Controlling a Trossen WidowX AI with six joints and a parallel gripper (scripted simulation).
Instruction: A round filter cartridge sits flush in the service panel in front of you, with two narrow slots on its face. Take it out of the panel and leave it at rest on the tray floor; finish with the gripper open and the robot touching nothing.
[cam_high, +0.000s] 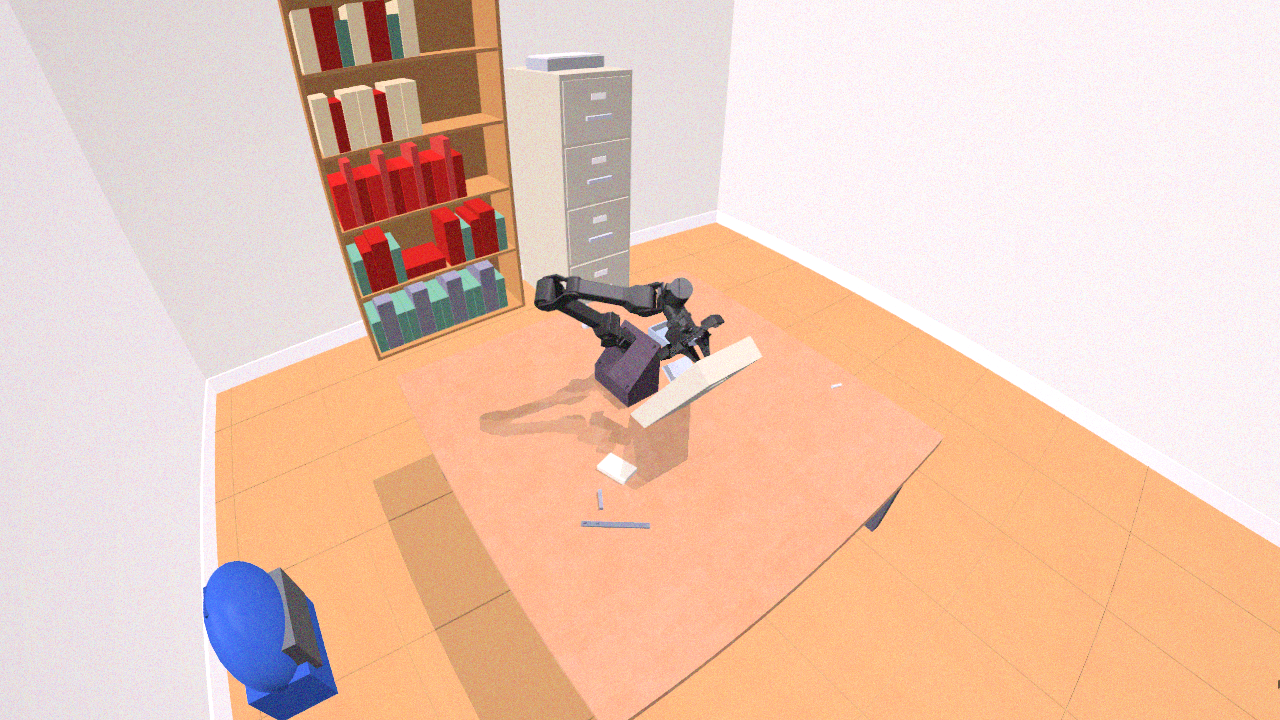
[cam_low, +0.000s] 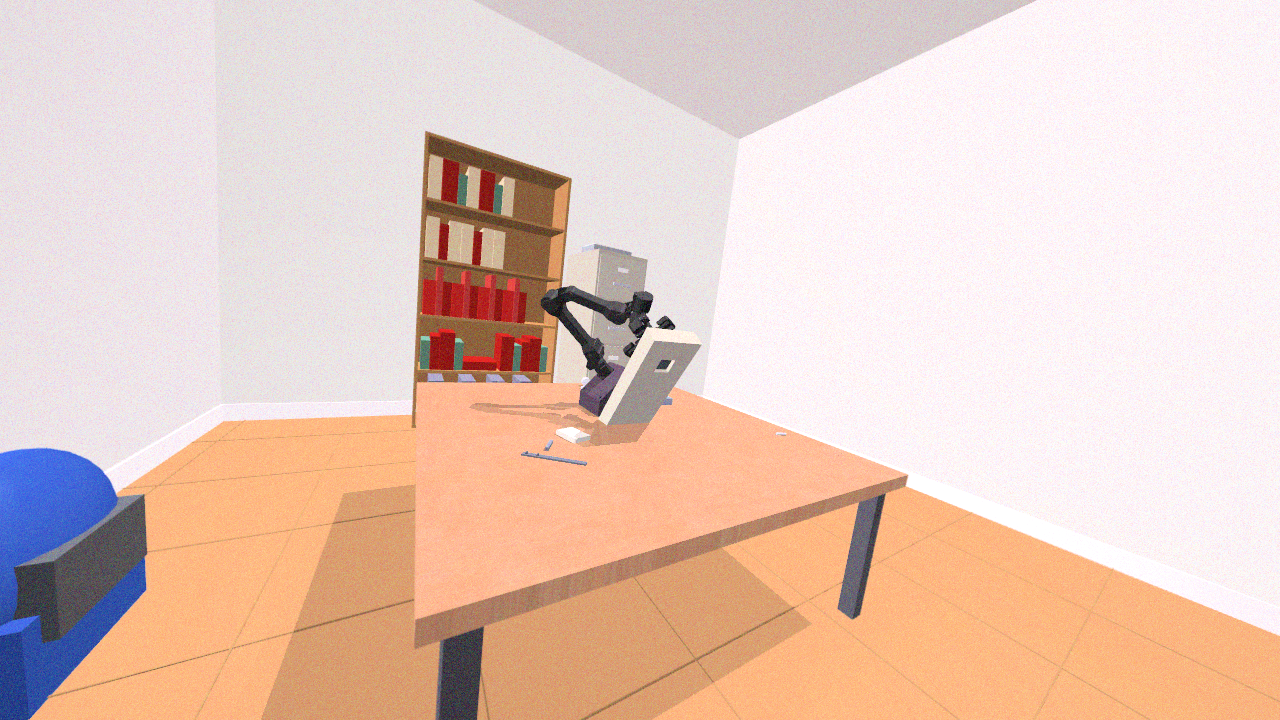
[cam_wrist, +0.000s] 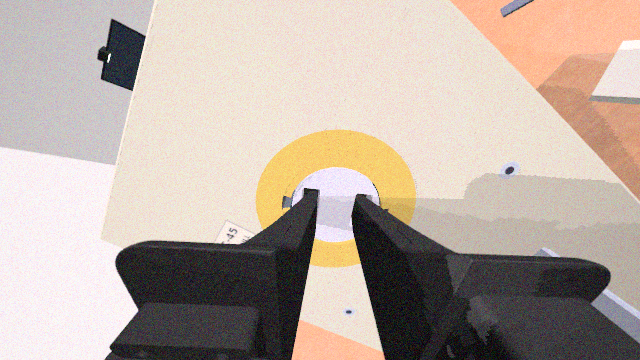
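My gripper tip is 440 mm past the blue-grey tray, 250 mm to the right of it and 260 mm above it. From my gripper tip the other things lie so: round filter cartridge 10 mm ahead, 10 mm below; white pad 30 mm behind, 250 mm to the right, 260 mm below; short grey piece 30 mm ahead, 340 mm to the right, 260 mm below.
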